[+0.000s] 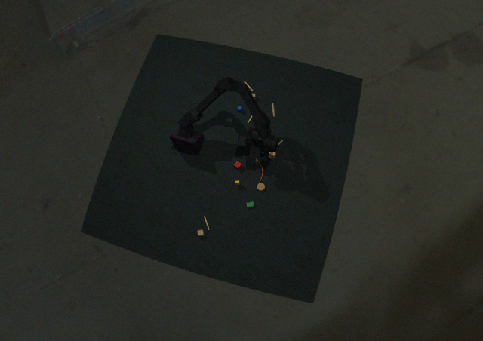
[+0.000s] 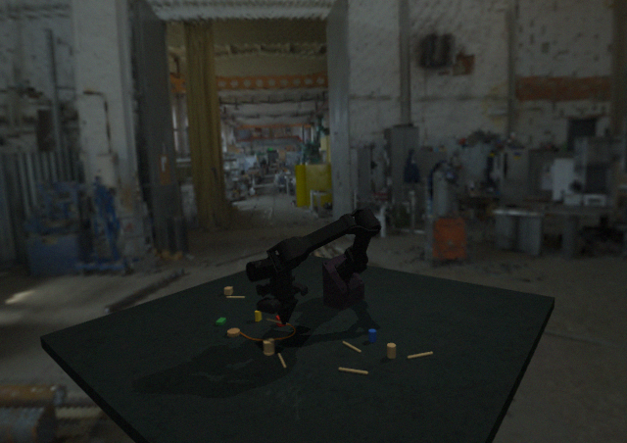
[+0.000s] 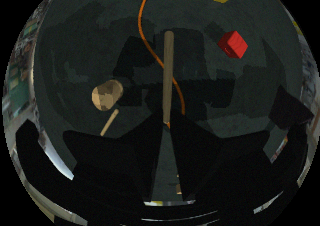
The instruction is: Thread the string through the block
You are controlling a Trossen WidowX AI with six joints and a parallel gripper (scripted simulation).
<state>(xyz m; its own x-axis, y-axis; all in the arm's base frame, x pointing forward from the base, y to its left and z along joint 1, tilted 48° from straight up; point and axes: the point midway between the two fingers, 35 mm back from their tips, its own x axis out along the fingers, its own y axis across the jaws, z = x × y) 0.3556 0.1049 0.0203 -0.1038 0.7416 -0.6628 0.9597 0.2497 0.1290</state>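
The red block lies 7 cm behind my gripper tip, 10 cm to the right of it and 4 cm below it. From my gripper tip the other things lie so: round wooden button (8 cm ahead, 16 cm to the right, 5 cm below); then wooden cylinder (8 cm ahead, 2 cm to the left, 4 cm below); then thin stick (1 cm to the right).
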